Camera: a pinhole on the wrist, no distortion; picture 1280 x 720 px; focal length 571.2 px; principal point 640.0 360.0 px. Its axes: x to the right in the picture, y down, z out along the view. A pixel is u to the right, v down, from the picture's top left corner.
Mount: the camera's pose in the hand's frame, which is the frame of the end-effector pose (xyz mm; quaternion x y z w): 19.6 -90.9 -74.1 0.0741 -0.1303 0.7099 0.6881
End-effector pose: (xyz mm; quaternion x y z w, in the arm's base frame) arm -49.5 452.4 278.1 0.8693 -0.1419 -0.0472 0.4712
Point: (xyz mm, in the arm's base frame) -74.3 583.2 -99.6
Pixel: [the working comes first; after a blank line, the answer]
In the camera's frame: -217.8 90.8 263.7

168.3 556.7
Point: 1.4 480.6 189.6
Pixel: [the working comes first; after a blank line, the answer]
In the camera's frame: 17.4 -23.4 86.2

755.4 204.6
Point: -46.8 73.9 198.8
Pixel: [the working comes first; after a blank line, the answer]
In the camera's frame: 326.7 -128.0 333.7

1199.2 140.9
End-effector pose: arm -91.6 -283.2 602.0 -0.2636 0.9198 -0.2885 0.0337
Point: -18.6 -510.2 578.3
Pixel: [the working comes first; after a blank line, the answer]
In the camera's frame: -21.0 -47.1 238.7

589.7 247.4
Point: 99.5 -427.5 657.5
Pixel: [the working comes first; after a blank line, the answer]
In the camera's frame: -78.2 96.1 181.3

393.7 662.8
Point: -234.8 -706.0 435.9
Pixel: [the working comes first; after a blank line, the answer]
In the camera's frame: 57.6 -332.8 371.1

outside the picture
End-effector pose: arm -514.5 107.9 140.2 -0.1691 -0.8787 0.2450 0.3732
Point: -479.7 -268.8 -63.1
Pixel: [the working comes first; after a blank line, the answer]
In the camera's frame: -2.1 317.0 326.9

outside the picture
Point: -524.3 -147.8 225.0
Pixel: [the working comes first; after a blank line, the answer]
In the camera's frame: -126.3 81.1 157.9

183.3 653.4
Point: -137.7 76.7 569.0
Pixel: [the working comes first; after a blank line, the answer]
In the camera's frame: -252.1 79.1 -391.9

behind the camera
